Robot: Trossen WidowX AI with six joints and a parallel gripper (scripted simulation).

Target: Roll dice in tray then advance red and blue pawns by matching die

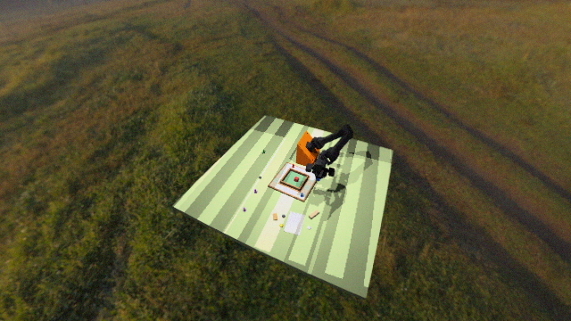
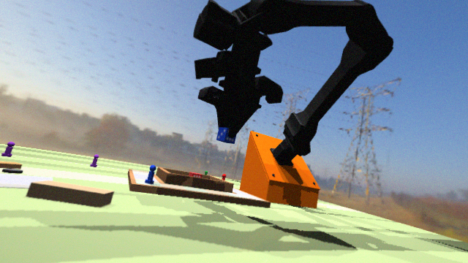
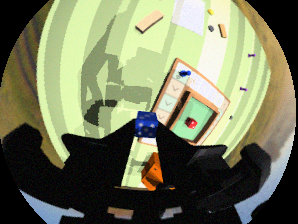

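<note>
Right now my gripper tip is 16 cm past the red pawn, 22 cm to the left of it and 10 cm above it. Also, from my gripper tip: wooden block 21 cm ahead, 3 cm to the left, 12 cm below; then blue pawn 9 cm ahead, 8 cm to the right, 10 cm below; then white sheet 30 cm ahead, 7 cm to the right, 12 cm below.
</note>
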